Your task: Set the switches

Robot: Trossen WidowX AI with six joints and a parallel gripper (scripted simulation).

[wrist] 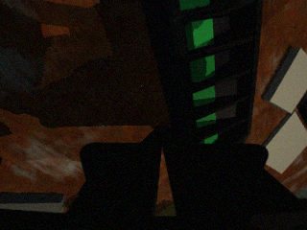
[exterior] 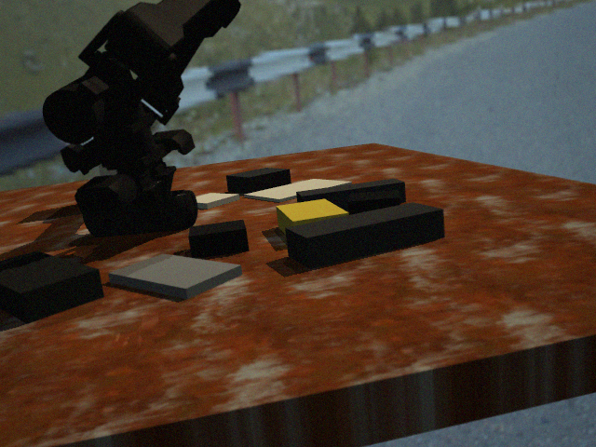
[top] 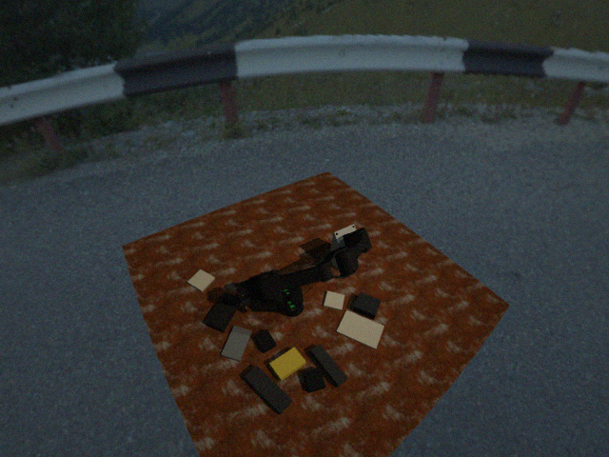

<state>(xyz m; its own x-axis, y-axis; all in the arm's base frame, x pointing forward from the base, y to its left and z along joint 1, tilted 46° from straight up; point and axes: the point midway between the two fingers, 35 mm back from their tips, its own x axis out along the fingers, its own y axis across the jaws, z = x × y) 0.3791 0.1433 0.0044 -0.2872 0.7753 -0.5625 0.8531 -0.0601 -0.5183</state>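
My gripper tip is now 20 cm past the cream tile, 5 cm to the right of it and 1 cm above it. Round my gripper tip: cream plate 22 cm behind, 20 cm to the left, 1 cm below; then grey plate 20 cm ahead, 4 cm to the left, 1 cm below; then yellow block 8 cm ahead, 19 cm to the left.
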